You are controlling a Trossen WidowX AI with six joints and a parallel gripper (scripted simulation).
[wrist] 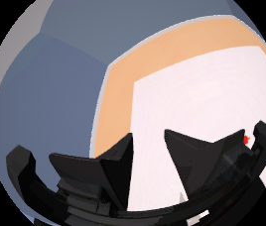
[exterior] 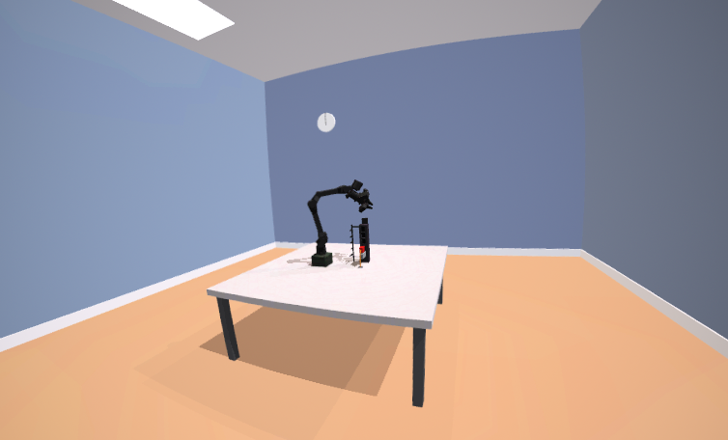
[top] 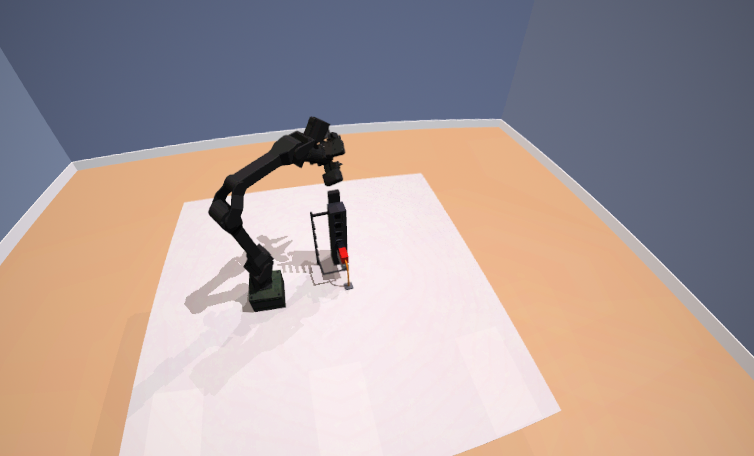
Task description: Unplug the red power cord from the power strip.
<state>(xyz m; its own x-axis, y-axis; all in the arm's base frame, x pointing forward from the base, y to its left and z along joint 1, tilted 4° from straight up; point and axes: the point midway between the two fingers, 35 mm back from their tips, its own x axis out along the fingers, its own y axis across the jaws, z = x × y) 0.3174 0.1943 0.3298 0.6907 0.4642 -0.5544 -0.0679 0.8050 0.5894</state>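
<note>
My gripper tip is 50 mm past the red plug, 170 mm to the left of it and 270 mm above it.
</note>
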